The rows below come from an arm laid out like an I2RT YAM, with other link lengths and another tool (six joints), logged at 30 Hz.
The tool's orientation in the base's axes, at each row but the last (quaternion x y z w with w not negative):
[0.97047, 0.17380, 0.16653, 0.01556]
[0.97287, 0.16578, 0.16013, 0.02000]
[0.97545, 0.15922, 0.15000, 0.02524]
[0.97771, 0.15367, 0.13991, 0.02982]
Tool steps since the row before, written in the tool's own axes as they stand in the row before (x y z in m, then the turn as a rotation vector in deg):
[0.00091, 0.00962, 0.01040, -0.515, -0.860, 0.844]
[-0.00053, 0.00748, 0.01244, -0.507, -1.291, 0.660]
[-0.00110, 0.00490, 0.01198, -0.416, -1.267, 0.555]
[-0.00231, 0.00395, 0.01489, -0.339, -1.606, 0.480]
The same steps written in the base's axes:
[0.00742, -0.00843, -0.00868, -0.464, 0.655, -1.036]
[0.00585, -0.00706, -0.01127, -0.651, 1.062, -0.899]
[0.00409, -0.00501, -0.01126, -0.593, 1.068, -0.771]
[0.00325, -0.00470, -0.01449, -0.643, 1.415, -0.713]

